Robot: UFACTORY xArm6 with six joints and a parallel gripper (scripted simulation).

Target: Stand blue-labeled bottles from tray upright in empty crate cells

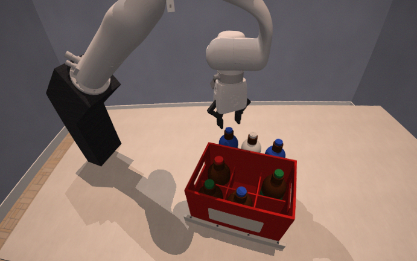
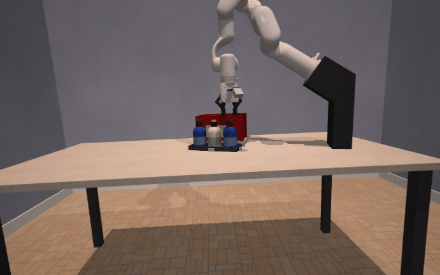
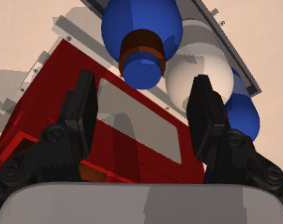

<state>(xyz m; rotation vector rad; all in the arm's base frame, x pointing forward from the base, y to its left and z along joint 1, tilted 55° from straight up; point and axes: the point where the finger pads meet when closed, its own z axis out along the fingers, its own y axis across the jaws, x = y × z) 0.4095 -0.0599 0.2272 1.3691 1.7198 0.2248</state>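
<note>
Right now my hand is 11 cm above the white-labeled bottle, 6 cm to the left of it and 6 cm short of it. From my hand the other things lie so: crate 21 cm to the right, 11 cm below, 6 cm behind; dark tray 18 cm below, 6 cm to the right, 6 cm ahead.
</note>
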